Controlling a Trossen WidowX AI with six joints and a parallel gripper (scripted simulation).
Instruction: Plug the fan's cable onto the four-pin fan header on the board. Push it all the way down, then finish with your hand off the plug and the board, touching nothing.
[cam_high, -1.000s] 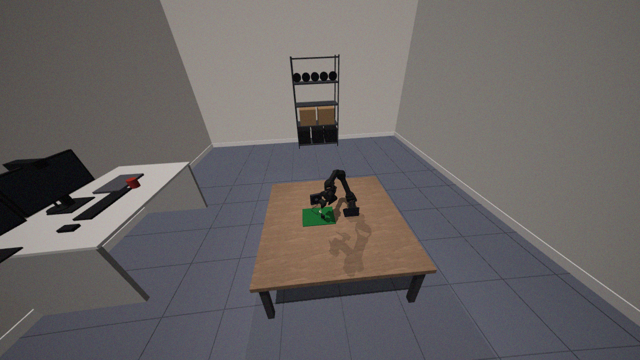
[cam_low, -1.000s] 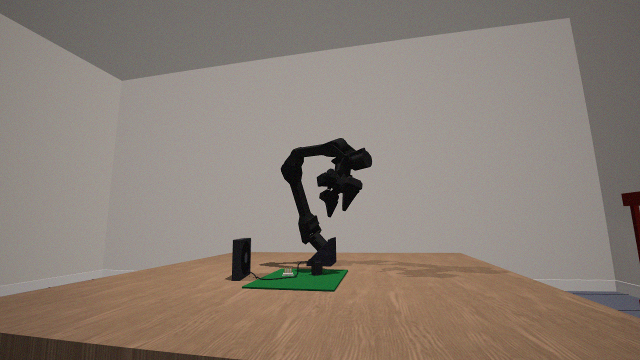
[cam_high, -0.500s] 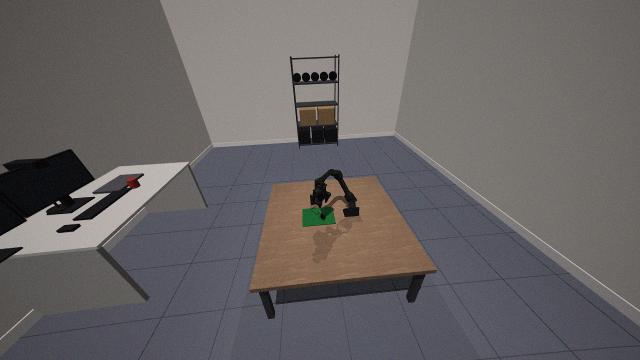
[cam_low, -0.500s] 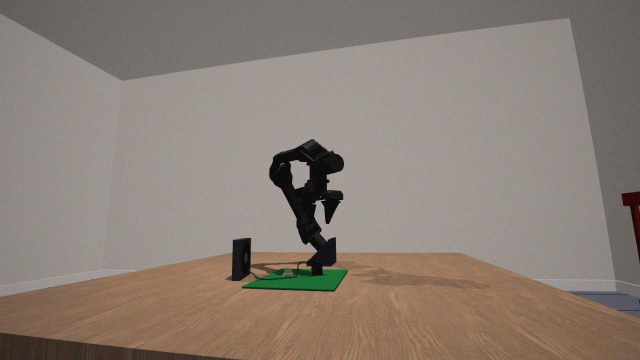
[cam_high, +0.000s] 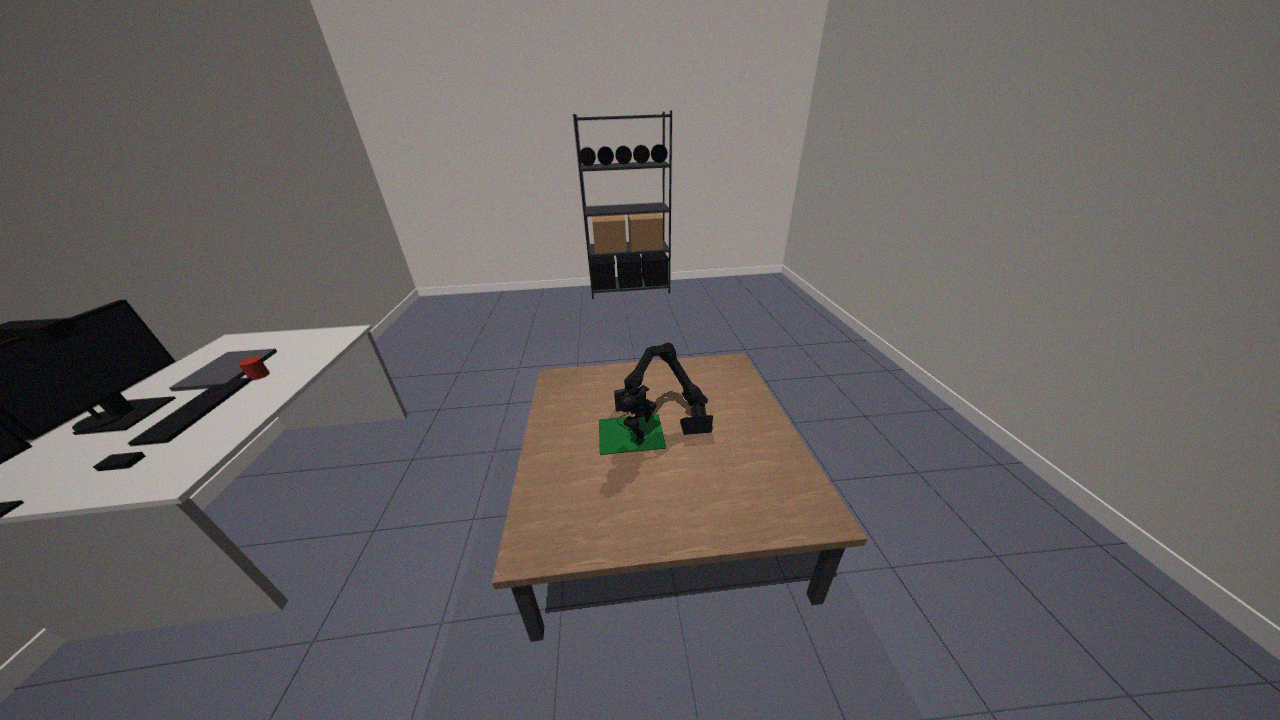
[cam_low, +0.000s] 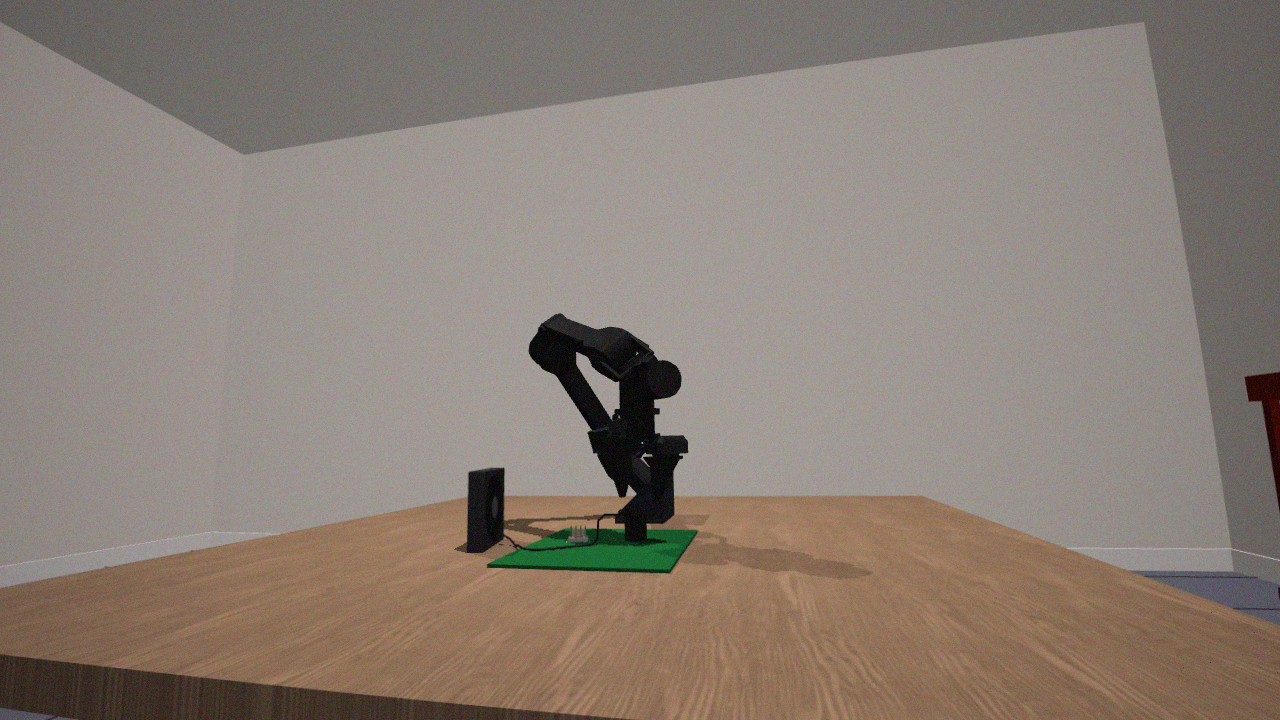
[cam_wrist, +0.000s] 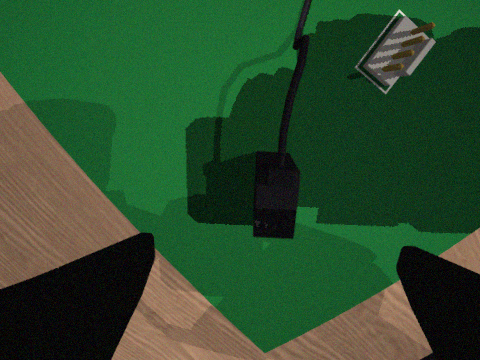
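Right now the black fan plug is 40 mm below my gripper tip and 10 mm ahead of it. From my gripper tip the other things lie so: black fan: 220 mm to the right, 80 mm ahead, 10 mm below; then green board: 80 mm below, 50 mm ahead, 40 mm to the right; then four-pin header: 90 mm to the right, 70 mm below, 30 mm ahead.
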